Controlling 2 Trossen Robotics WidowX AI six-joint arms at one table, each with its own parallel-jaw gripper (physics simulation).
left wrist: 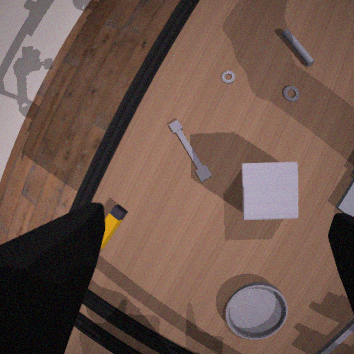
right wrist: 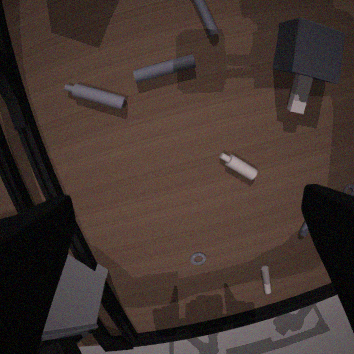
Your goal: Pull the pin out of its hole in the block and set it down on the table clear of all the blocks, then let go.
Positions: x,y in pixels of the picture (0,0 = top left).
Labels:
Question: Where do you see a round dish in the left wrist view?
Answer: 255,310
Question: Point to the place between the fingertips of my right gripper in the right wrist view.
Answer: At 189,203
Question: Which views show my left gripper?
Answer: The left wrist view only.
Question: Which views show the grey stepped peg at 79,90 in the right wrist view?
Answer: The right wrist view only.

